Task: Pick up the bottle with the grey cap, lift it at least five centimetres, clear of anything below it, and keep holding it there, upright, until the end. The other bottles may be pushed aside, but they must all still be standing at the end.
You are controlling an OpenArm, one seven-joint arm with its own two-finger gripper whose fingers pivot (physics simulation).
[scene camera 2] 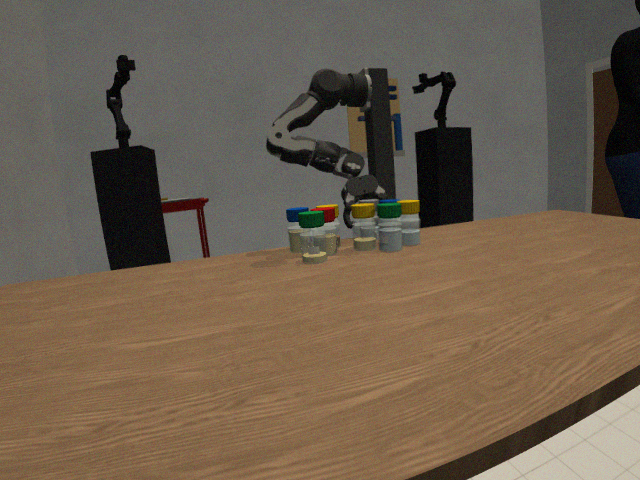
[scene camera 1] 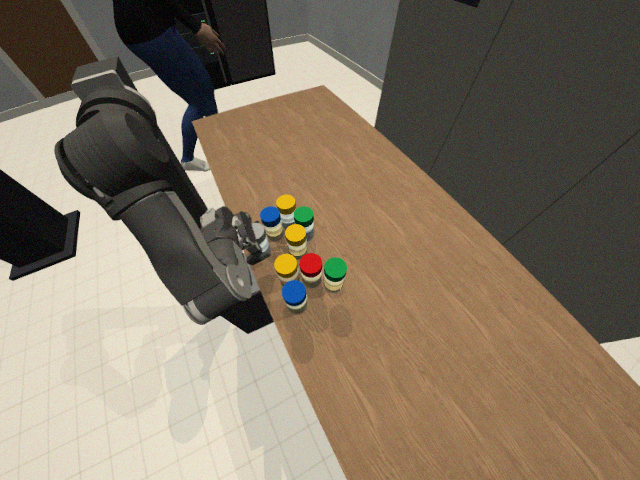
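Note:
The grey-capped bottle [scene camera 1: 262, 240] [scene camera 2: 369, 201] stands upright near the table's near-robot edge; in the scene camera 2 view most of it is hidden behind a yellow-capped bottle [scene camera 2: 363, 210]. My gripper [scene camera 1: 255, 244] [scene camera 2: 364, 219] is low and partly open, with its fingers around the bottle; contact on both sides cannot be made out. Beside it stand a blue-capped bottle [scene camera 1: 270, 217], a yellow-capped one [scene camera 1: 285, 204], a green-capped one [scene camera 1: 303, 217] and another yellow-capped one [scene camera 1: 295, 235]. All are upright.
A second group stands upright nearby: yellow-capped [scene camera 1: 285, 266], red-capped [scene camera 1: 310, 264] [scene camera 2: 325, 214], green-capped [scene camera 1: 335, 269] [scene camera 2: 311, 219] and blue-capped [scene camera 1: 294, 292] [scene camera 2: 297, 214] bottles. The wooden table [scene camera 1: 413, 289] [scene camera 2: 310, 351] extends away from the arm. A person [scene camera 1: 175, 62] stands beyond its edge.

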